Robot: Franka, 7 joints.
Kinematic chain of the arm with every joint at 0, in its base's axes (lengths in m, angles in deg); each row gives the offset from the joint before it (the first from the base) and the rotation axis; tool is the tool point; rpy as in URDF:
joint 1: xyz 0 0 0.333 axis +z
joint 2: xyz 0 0 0 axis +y
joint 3: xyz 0 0 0.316 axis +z
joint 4: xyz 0.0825 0 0 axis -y
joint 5: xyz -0.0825 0 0.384 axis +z
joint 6: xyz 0 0 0 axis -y
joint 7: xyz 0.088 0 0 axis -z
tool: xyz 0 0 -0.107 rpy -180 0 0
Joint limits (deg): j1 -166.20..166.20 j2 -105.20..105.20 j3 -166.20..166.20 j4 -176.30..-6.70 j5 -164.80..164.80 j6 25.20..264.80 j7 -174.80..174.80
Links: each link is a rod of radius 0.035 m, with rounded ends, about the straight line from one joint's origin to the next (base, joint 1, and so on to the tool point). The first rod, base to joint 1, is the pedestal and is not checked.
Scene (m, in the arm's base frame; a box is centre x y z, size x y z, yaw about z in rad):
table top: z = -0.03
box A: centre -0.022 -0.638 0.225 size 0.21 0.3 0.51 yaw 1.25
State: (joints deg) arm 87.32 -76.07 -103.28 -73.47 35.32 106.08 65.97
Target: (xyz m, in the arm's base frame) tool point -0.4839 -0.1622 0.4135
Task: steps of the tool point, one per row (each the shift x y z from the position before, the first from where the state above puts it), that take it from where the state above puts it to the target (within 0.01 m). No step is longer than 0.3 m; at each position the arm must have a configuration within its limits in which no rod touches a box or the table.
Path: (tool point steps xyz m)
1: -0.0316 -0.0224 0.1776
2: -0.0409 0.0397 0.1800
3: -0.0481 0.0988 0.1606
4: -0.0534 0.1475 0.1225
5: -0.0570 0.1797 0.0713
6: 0.0516 -0.1716 -0.0765
7: -0.0418 -0.1873 -0.1067
8: -0.1334 -0.1492 -0.1307
9: -0.1947 -0.0664 -0.1448
10: -0.1715 0.0487 -0.0674
11: -0.1477 0.1066 -0.0575
12: -0.1012 0.1500 -0.0464
13: -0.0415 0.1705 -0.0351

